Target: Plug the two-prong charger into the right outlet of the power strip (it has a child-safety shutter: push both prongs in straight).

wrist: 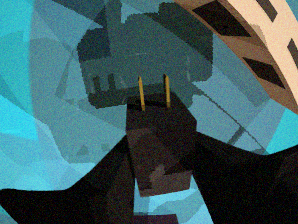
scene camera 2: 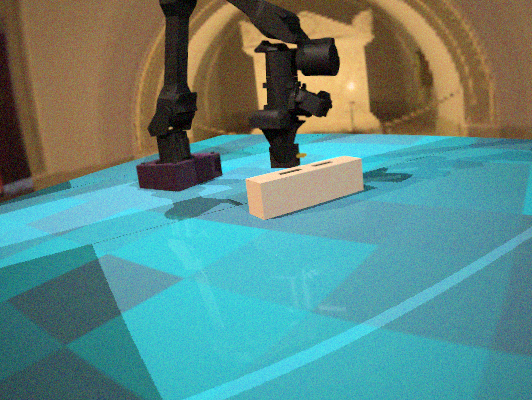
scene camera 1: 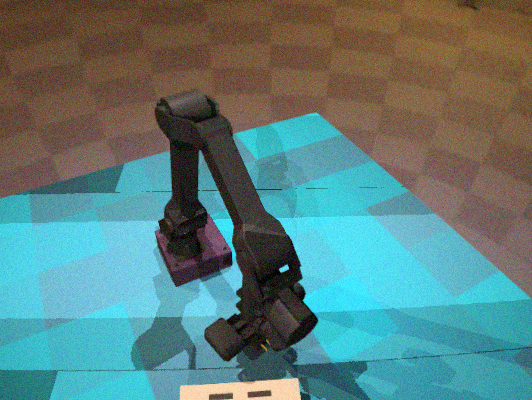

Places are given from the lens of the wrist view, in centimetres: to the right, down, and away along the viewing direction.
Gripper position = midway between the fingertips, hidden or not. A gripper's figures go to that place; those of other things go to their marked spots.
my gripper [wrist: 156,137]: 1, 2, 10
dark two-prong charger [wrist: 161,132]: 1, 1, 6
